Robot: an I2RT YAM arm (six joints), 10 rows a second.
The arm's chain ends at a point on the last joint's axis. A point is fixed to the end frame.
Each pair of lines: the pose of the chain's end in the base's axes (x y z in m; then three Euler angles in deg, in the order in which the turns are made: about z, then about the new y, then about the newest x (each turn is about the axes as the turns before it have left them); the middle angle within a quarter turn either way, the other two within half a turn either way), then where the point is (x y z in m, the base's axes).
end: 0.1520 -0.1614 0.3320 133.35 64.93 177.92
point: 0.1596 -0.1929 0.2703
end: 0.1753 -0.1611 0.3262 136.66 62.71 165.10
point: 0.1925 -0.1833 0.2624
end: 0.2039 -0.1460 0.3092 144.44 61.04 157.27
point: 0.2268 -0.1586 0.2446
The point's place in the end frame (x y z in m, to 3 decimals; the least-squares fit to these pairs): 0.044 -0.018 0.051
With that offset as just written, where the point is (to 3 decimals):
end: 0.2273 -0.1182 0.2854 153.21 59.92 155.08
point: 0.252 -0.125 0.220
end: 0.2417 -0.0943 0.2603 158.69 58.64 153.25
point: 0.266 -0.096 0.195
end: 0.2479 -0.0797 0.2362 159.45 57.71 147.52
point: 0.272 -0.076 0.171
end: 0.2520 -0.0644 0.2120 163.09 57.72 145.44
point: 0.276 -0.057 0.147
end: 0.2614 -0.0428 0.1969 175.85 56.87 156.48
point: 0.283 -0.040 0.131
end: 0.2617 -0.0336 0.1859 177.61 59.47 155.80
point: 0.286 -0.030 0.121
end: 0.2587 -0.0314 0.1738 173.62 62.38 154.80
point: 0.286 -0.029 0.110
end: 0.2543 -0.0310 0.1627 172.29 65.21 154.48
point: 0.285 -0.029 0.100
